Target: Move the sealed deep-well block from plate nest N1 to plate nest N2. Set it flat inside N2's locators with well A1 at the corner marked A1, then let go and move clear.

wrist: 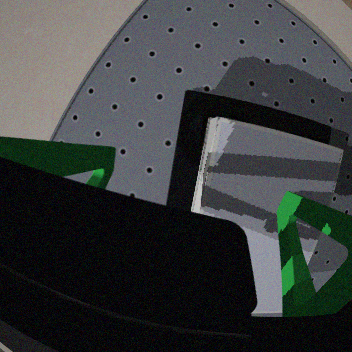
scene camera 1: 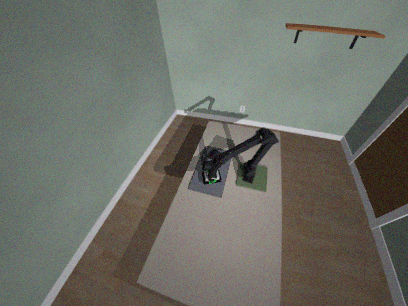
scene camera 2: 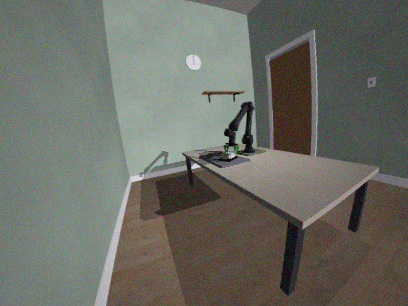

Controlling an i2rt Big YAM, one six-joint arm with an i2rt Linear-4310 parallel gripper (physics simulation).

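Where they show: gripper, fingertip midpoint: [wrist: 201, 180] [scene camera 1: 209, 178] [scene camera 2: 230, 154]; arm's base at its link origin: [scene camera 1: 249, 176] [scene camera 2: 249, 151].
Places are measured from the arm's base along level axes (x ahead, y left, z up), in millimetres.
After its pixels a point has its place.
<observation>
The sealed deep-well block [scene camera 1: 215, 175] [scene camera 2: 229, 157] {x 327, y 213, z 30 mm} [wrist: 280, 145] {x 352, y 184, z 54 mm}, white with a pale flat cover, lies inside a black plate nest frame [wrist: 189, 135] {x 319, y 221, z 13 mm}. The nest labels and the block's A1 corner cannot be read. My gripper [scene camera 1: 212, 181] {x 308, y 202, z 55 mm} [scene camera 2: 231, 149] {x 308, y 202, z 55 mm} [wrist: 201, 180] {x 308, y 202, z 55 mm} is open and points down close above the block, with its green fingers wide apart. In the wrist view one finger is left of the block and the other overlaps its lower right part. The black gripper body hides the block's lower left. In scene camera 1 the other nest's area is largely covered by the arm.
Both nests are on a grey perforated board [scene camera 1: 206, 190] {x 295, y 289, z 1 mm} [scene camera 2: 241, 162] {x 259, y 311, z -5 mm} [wrist: 162, 112] {x 317, y 247, z 1 mm}. The arm's base stands on a green pad [scene camera 1: 257, 185] {x -92, y 57, z 1 mm} beside it, on a long beige table [scene camera 1: 210, 240] {x 97, y 632, z -12 mm} [scene camera 2: 300, 175] {x 80, y 759, z -12 mm}. Arm shadows cross the block and board.
</observation>
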